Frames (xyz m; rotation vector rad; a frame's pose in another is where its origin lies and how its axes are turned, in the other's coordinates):
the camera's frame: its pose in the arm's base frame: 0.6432 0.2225 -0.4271 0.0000 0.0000 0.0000
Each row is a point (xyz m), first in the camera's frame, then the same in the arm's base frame.
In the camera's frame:
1: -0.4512 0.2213 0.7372
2: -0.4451 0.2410 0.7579
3: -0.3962 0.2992 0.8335
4: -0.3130 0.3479 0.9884
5: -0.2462 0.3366 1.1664
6: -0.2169 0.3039 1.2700
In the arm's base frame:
1: 0.1920 0.4438 0.3101
2: 0.1981 0.4635 0.3308
3: 0.2470 0.5217 0.4064
4: 0.3302 0.5704 0.5613
5: 0.3970 0.5591 0.7393
6: 0.4263 0.5264 0.8429

